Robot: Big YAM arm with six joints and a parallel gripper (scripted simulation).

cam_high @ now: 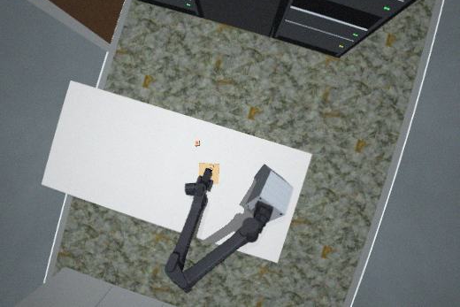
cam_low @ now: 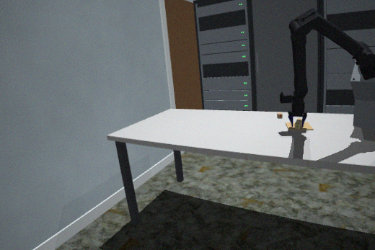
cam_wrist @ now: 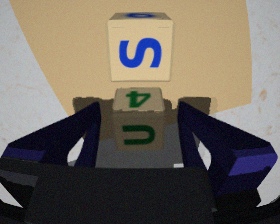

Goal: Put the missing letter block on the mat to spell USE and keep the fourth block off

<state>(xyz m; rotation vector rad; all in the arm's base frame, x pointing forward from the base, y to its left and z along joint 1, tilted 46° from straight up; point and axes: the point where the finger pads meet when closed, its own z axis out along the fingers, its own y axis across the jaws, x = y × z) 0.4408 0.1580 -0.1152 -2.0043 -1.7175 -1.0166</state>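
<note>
Right now the block is right at my hand.
</note>
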